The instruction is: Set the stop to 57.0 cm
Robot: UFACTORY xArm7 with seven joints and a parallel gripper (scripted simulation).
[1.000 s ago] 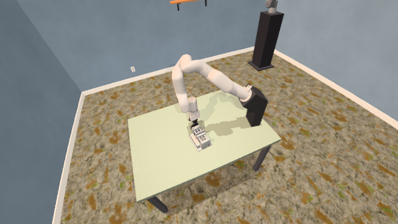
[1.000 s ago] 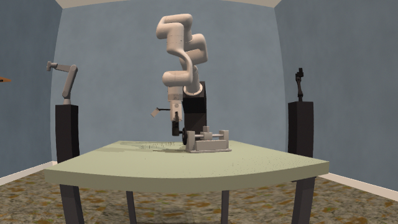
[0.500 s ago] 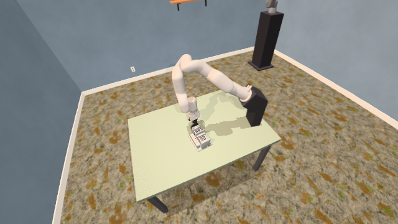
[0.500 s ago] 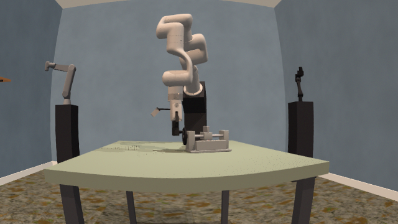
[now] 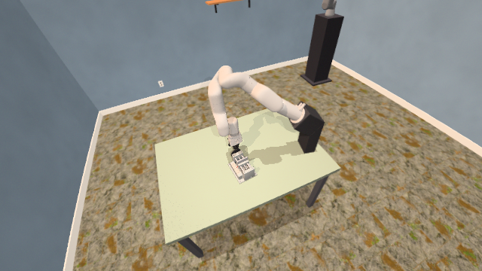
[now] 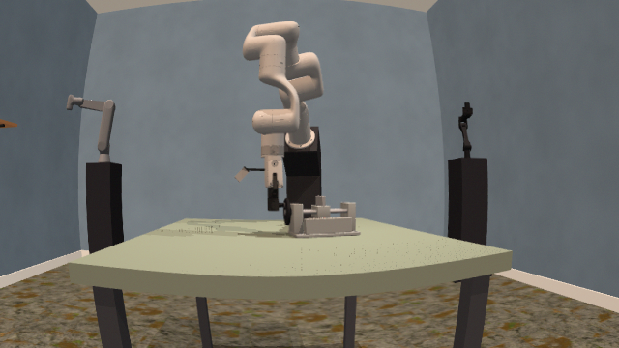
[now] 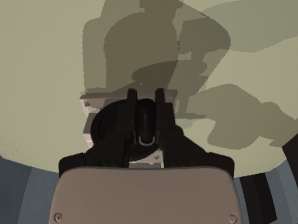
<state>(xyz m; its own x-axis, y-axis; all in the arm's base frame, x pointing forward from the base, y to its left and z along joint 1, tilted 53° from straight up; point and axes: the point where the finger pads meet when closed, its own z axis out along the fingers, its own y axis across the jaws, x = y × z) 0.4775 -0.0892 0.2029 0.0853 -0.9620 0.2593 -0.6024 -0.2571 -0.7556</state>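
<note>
Now: hand 2 cm to the right of the black handwheel and 1 cm above it. Also, from my hand: grey stop block: 1 cm ahead, 15 cm to the left, 1 cm below.
</note>
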